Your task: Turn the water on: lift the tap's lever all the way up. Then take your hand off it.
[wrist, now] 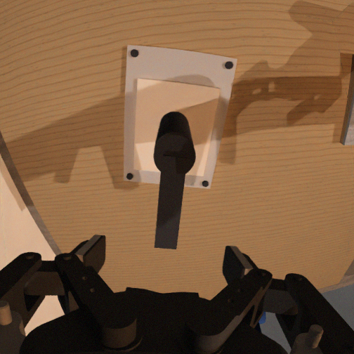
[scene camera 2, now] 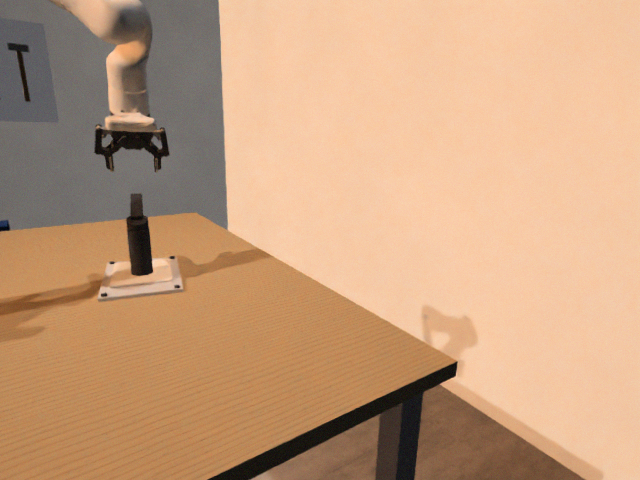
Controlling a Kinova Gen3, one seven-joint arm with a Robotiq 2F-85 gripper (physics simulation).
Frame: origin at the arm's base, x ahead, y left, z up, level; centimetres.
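Seen in the pictures: gripper, fingertip midpoint: (scene camera 2: 134, 170).
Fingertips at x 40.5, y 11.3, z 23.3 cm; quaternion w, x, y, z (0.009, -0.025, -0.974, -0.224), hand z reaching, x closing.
Offsets run from my fingertips to a thing's middle. "*": to the spot under its first point. Level surfaces: height alone.
The tap is a black upright cylinder {* dx -0.8, dy -4.6, dz -17.5 cm} (scene camera 2: 139, 248) (wrist: 174, 150) on a white base plate {dx -0.6, dy -2.2, dz -25.1 cm} (scene camera 2: 142, 293) (wrist: 180, 60). Its flat dark lever {dx -0.3, dy +2.2, dz -8.9 cm} (scene camera 2: 135, 205) (wrist: 170, 210) rises from the cylinder's top in the scene view, and in the wrist view it reaches toward the gripper's side. The lever's exact angle is hard to tell from these views. My gripper (scene camera 2: 133, 169) (wrist: 164, 253) is open and empty. It hangs above the lever's tip, apart from it, with background showing between them in the scene view.
The tap stands on a wooden table {dz -25.7 cm} (scene camera 2: 232, 361) (wrist: 280, 215) with a dark edge. A pale wall (scene camera 2: 413, 155) runs along the table's right side in the scene view. Part of a grey-edged object (wrist: 349, 115) shows at the right border of the wrist view.
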